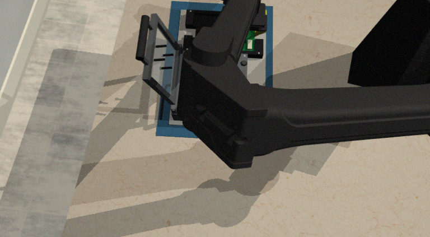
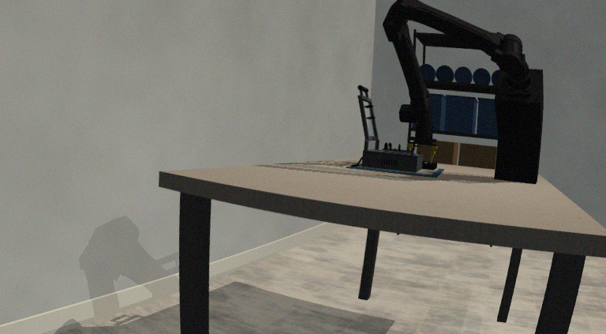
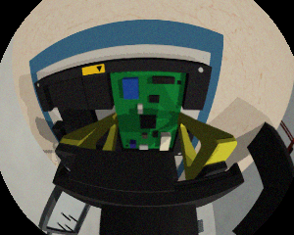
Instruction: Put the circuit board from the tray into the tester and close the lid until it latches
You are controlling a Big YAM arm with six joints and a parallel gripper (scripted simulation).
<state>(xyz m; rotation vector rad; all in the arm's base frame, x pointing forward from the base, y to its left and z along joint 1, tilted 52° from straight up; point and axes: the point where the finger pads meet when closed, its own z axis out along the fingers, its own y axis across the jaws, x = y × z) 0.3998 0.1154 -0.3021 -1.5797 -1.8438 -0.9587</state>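
Right now my hand is 20 cm to the right of the see-through lid, 16 cm below it and 15 cm short of it. The rest, counted from my hand: green circuit board: right at my hand.
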